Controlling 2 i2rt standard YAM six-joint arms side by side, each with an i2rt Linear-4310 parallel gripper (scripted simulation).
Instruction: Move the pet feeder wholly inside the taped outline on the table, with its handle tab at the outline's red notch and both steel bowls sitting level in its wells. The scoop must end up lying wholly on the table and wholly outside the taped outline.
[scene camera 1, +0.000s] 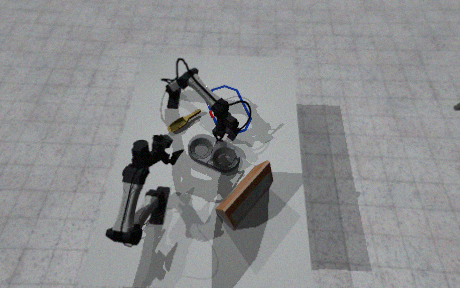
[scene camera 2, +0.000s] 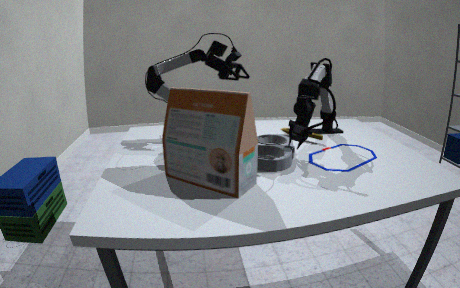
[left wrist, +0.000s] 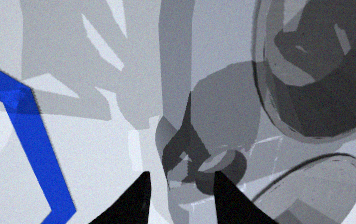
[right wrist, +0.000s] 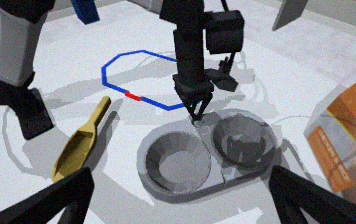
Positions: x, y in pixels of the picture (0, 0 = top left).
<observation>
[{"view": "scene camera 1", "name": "food bag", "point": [232, 210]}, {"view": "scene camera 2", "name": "food bag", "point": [209, 139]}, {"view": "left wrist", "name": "left gripper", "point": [182, 179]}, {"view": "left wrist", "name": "grey pet feeder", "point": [211, 107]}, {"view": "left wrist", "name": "steel bowl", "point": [301, 67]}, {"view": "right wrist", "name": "left gripper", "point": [194, 116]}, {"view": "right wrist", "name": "right gripper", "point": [180, 175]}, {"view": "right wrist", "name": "yellow scoop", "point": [74, 155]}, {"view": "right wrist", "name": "steel bowl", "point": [242, 141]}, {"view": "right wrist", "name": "steel bowl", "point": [176, 161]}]
</observation>
